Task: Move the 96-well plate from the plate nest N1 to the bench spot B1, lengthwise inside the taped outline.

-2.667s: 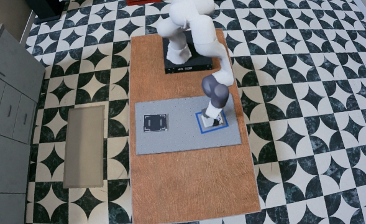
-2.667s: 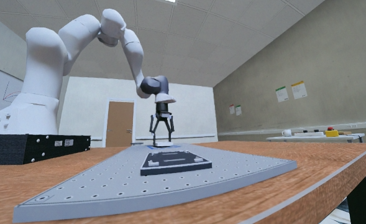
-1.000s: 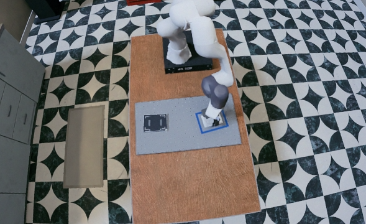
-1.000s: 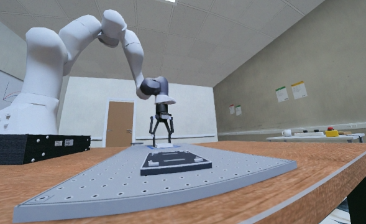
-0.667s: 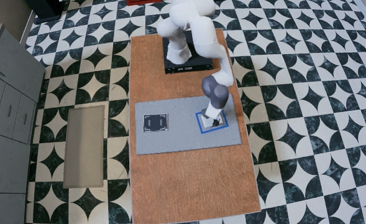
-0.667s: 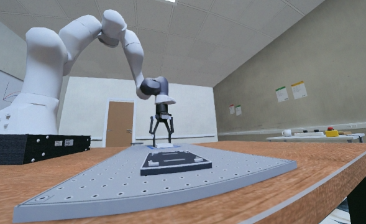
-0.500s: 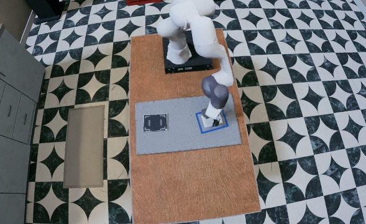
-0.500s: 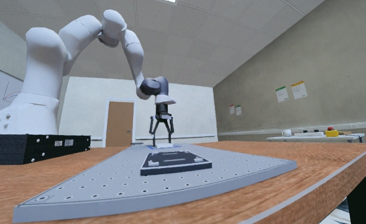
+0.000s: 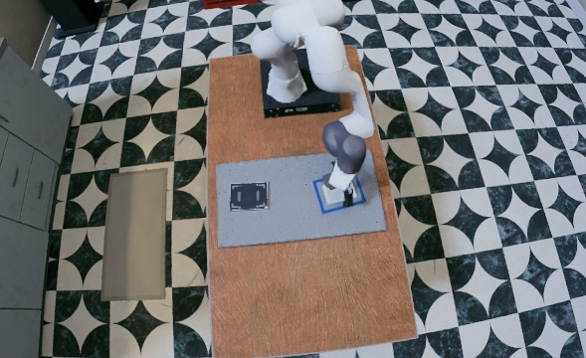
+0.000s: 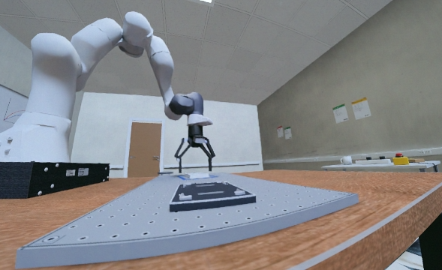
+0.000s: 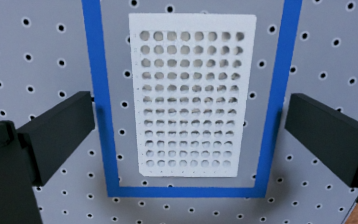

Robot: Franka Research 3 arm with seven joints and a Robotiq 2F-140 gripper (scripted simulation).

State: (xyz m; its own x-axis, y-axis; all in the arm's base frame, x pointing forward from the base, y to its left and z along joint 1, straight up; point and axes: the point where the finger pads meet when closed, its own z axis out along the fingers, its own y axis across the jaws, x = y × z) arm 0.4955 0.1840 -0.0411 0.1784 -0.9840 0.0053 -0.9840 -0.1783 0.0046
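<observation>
My gripper is now 20 mm above the white 96-well plate. From my hand the other things lie so: dark plate nest (10 mm behind, 390 mm to the right, 20 mm below).
</observation>
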